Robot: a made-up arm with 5 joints. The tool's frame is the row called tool.
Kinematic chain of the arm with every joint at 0, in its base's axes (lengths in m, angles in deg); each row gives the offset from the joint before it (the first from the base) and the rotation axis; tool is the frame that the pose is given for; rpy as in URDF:
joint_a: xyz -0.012 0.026 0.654 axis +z
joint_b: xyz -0.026 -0.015 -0.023 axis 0 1 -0.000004
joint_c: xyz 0.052 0.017 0.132 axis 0 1 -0.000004
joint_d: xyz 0.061 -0.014 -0.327 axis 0 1 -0.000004
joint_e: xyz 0.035 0.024 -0.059 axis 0 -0.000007 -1
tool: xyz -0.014 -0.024 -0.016 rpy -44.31 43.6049 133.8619
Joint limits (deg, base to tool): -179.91..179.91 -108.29..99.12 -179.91..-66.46 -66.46..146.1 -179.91..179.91
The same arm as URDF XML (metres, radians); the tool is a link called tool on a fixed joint. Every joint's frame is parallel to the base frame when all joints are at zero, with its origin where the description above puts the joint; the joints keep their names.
<robot name="arm">
  <joint name="tool_fixed" type="fixed">
    <parent link="link5"/>
    <child link="tool"/>
    <origin xyz="-0.014 -0.024 -0.016" rpy="-0.7734 0.761 2.3363"/>
  </joint>
  <joint name="joint_e" type="revolute">
    <parent link="link4"/>
    <child link="link5"/>
    <origin xyz="0.035 0.024 -0.059" rpy="0 0 0"/>
    <axis xyz="0 0 -1"/>
    <limit lower="-3.14" upper="3.14"/>
  </joint>
  <joint name="joint_d" type="revolute">
    <parent link="link3"/>
    <child link="link4"/>
    <origin xyz="0.061 -0.014 -0.327" rpy="0 0 0"/>
    <axis xyz="0 1 0"/>
    <limit lower="-1.1599" upper="2.5499"/>
  </joint>
  <joint name="joint_c" type="revolute">
    <parent link="link2"/>
    <child link="link3"/>
    <origin xyz="0.052 0.017 0.132" rpy="0 0 0"/>
    <axis xyz="0 1 0"/>
    <limit lower="-3.14" upper="-1.1599"/>
  </joint>
  <joint name="joint_b" type="revolute">
    <parent link="link1"/>
    <child link="link2"/>
    <origin xyz="-0.026 -0.015 -0.023" rpy="0 0 0"/>
    <axis xyz="0 1 0"/>
    <limit lower="-1.89" upper="1.73"/>
  </joint>
  <joint name="joint_a" type="revolute">
    <parent link="base"/>
    <child link="link1"/>
    <origin xyz="-0.012 0.026 0.654" rpy="0 0 0"/>
    <axis xyz="0 0 1"/>
    <limit lower="-3.14" upper="3.14"/>
  </joint>
  <link name="base"/>
  <link name="link1"/>
  <link name="link2"/>
  <link name="link3"/>
  <link name="link4"/>
  <link name="link5"/>
  <link name="tool"/>
</robot>

